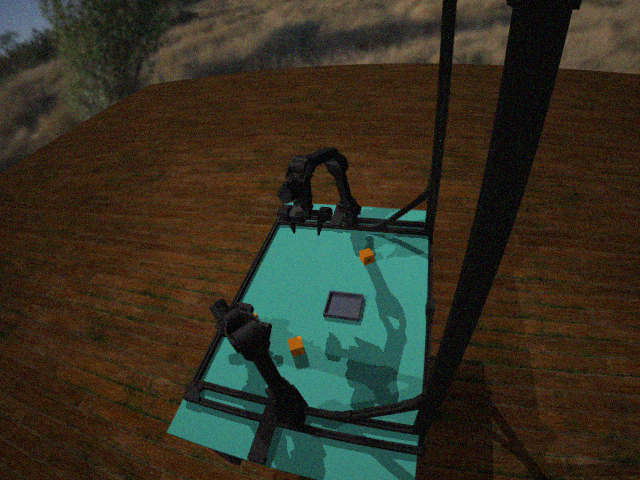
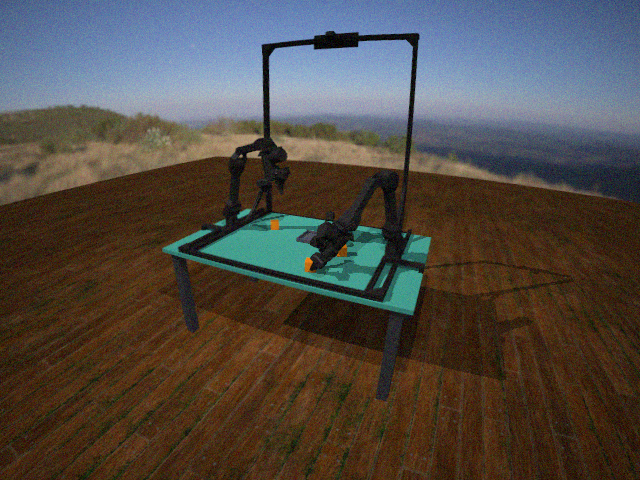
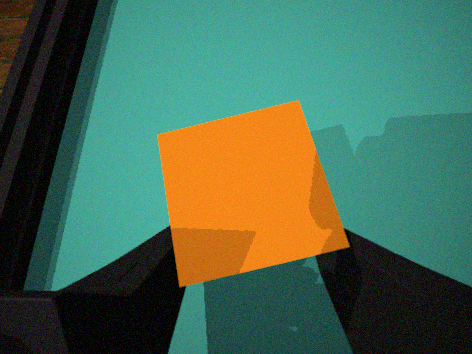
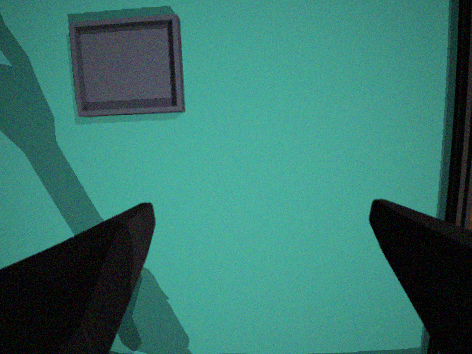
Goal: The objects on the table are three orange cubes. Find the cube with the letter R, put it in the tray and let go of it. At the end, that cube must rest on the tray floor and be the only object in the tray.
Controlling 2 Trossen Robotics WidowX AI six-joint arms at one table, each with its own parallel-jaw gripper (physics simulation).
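Seen in the pictures: left gripper, fingertip midpoint: (image 2: pixel 312 268) (image 3: pixel 253 227); right gripper, fingertip midpoint: (image 1: pixel 306 234) (image 2: pixel 276 197) (image 4: pixel 262 211); left arm's base, origin of the base link: (image 1: pixel 295 416) (image 2: pixel 393 254); right arm's base, origin of the base link: (image 1: pixel 351 221) (image 2: pixel 232 225).
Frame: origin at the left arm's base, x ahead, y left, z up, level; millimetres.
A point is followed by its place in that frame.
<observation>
My left gripper (image 3: pixel 253 227) @(x 288, y 258, z -11 mm) (image 1: pixel 244 318) @(x 288, y 258, z -11 mm) (image 2: pixel 314 263) @(x 288, y 258, z -11 mm) is low at the table's edge, shut on an orange cube (image 3: pixel 248 189) @(x 294, y 259, z 26 mm) (image 2: pixel 309 265) @(x 292, y 283, z 13 mm) (image 1: pixel 255 314) @(x 317, y 246, z 25 mm). A third orange cube (image 1: pixel 366 255) @(x 674, y -107, z 26 mm) (image 2: pixel 274 224) @(x 680, y -84, z 13 mm) lies near the right arm's end. The grey tray (image 1: pixel 343 305) @(x 439, y -55, z -13 mm) (image 2: pixel 306 236) @(x 469, y -58, z -13 mm) (image 4: pixel 178 63) @(x 438, y 9, z -1 mm) is empty in the middle of the table. My right gripper (image 4: pixel 262 211) @(x 555, y 88, z 225 mm) (image 1: pixel 308 224) @(x 555, y 88, z 225 mm) (image 2: pixel 270 191) @(x 555, y 88, z 225 mm) hangs open and empty, high above the table.
A black frame rail (image 1: pixel 247 276) @(x 510, y 370, z -1 mm) (image 3: pixel 73 53) @(x 381, y 360, z -12 mm) runs along the teal table (image 1: pixel 304 271) @(x 591, y 143, z -19 mm) right beside the held cube. Tall gantry posts (image 1: pixel 439 119) @(x 879, y -353, z 528 mm) (image 2: pixel 409 133) @(x 25, y -346, z 529 mm) stand on the far side.
</observation>
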